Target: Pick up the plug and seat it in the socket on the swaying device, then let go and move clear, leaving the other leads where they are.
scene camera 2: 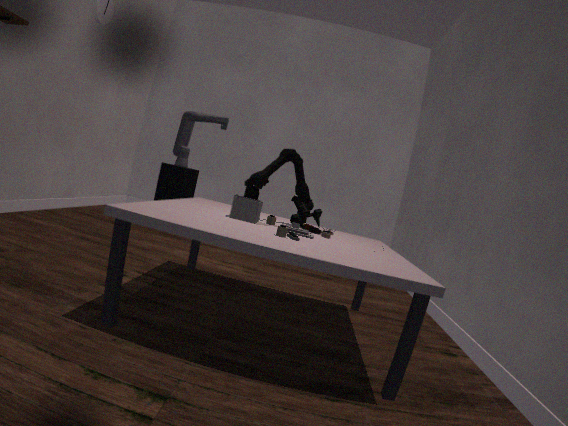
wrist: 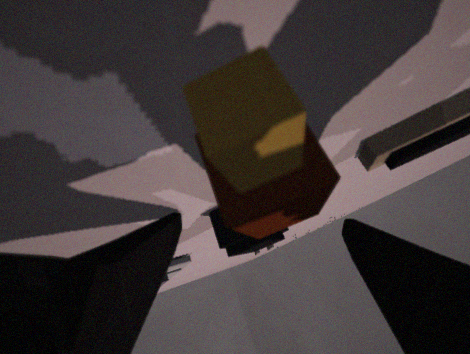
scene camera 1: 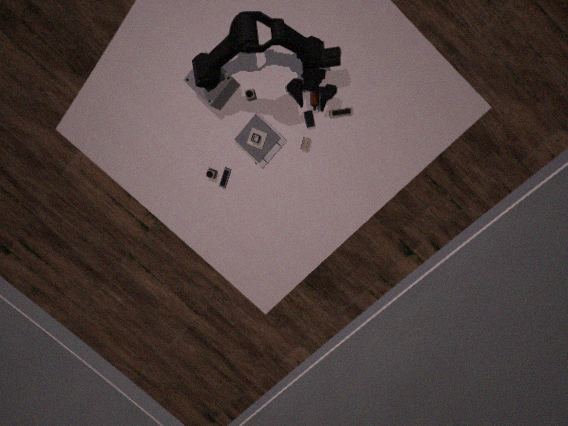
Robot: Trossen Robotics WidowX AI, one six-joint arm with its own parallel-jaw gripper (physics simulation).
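Note:
The orange-red block with a yellow end [scene camera 1: 314, 99] [scene camera 2: 311, 228] [wrist: 250, 165], which looks like the plug, shows between the spread fingers in scene camera 1. My gripper [scene camera 1: 313, 106] [wrist: 261, 223] is open and points down over the table; its fingers stand apart on either side of the block in the wrist view, not closed on it. I cannot tell how high the fingertips are. The device, a grey square plate [scene camera 1: 243, 139], lies toward the arm's base side of the block. The socket [scene camera 1: 255, 138], a pale square with a dark ring, is at its middle.
A black block [scene camera 1: 309, 119] lies close to the orange one, a pale connector [scene camera 1: 306, 144] beyond it. A slotted pale block [scene camera 1: 341, 112] [wrist: 415, 135] lies beside the gripper. Small dark-faced parts [scene camera 1: 250, 94] [scene camera 1: 211, 174] [scene camera 1: 225, 177] lie around the device on the white table [scene camera 1: 270, 240].

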